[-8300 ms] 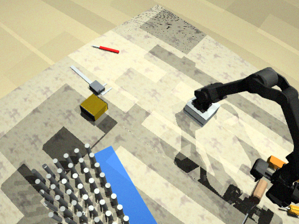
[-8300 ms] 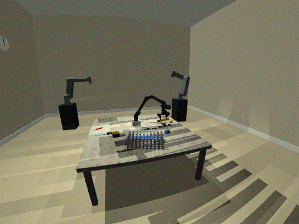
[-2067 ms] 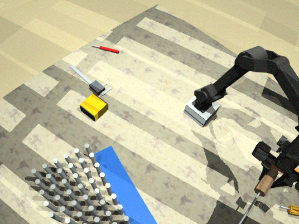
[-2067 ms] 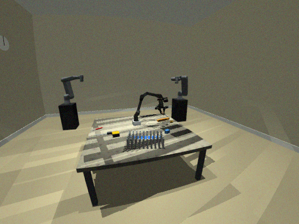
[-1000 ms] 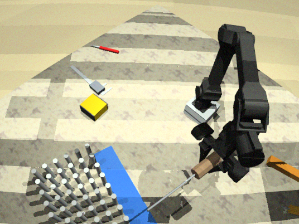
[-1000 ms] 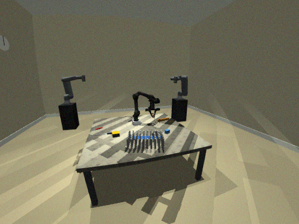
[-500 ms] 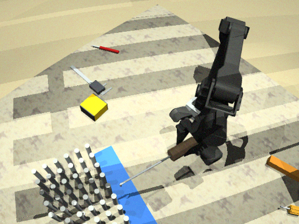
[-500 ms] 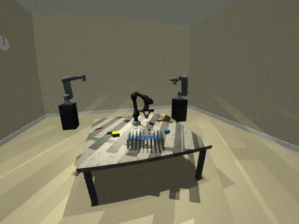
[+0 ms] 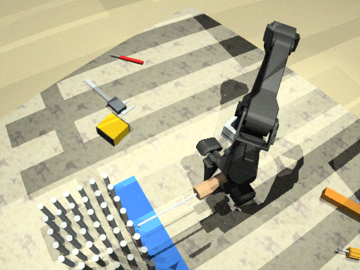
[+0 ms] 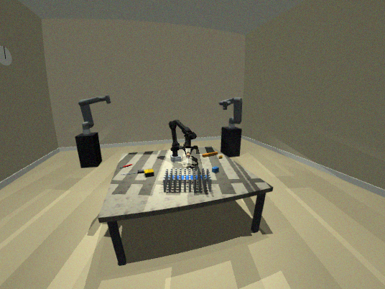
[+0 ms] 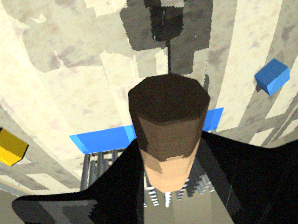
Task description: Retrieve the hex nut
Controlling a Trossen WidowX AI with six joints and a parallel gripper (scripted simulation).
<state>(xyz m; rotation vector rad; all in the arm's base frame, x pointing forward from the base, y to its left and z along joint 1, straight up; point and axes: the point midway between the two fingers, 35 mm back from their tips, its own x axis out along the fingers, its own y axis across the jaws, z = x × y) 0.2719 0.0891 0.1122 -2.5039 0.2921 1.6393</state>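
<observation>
My gripper tip is 17 cm short of the blue taped strip, 5 cm to the left of it and 14 cm above it. Round my gripper tip: yellow-handled screwdriver: 22 cm behind, 45 cm to the left, 13 cm below; then yellow box: 3 cm ahead, 39 cm to the right, 12 cm below; then hex nut: 33 cm ahead, 9 cm to the right, 14 cm below.
</observation>
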